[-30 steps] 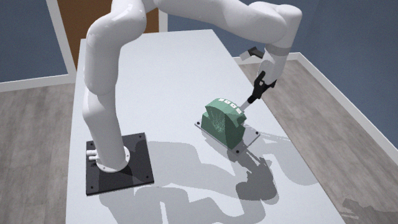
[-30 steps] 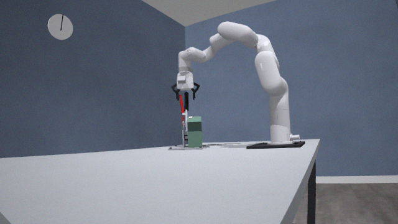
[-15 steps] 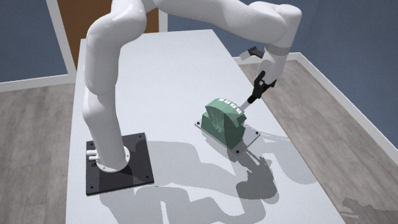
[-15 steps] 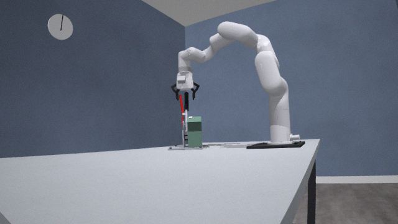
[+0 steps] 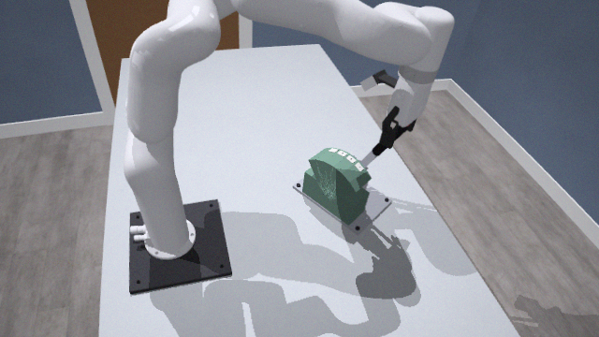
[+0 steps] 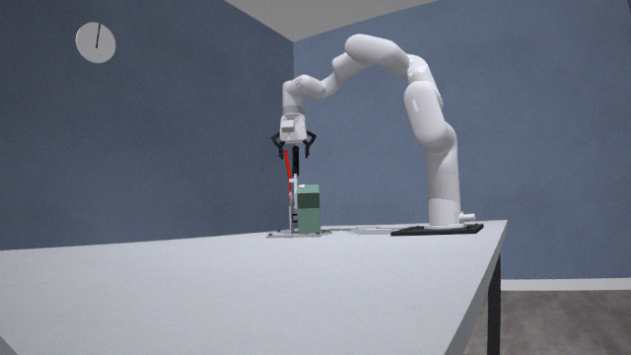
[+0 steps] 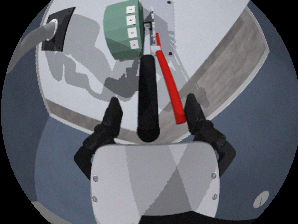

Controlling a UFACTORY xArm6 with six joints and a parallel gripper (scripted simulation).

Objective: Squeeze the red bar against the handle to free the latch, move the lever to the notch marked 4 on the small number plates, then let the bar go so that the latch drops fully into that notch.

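Now: hand 10 cm above the red bar, 4 cm to the right of it and 2 cm past it.
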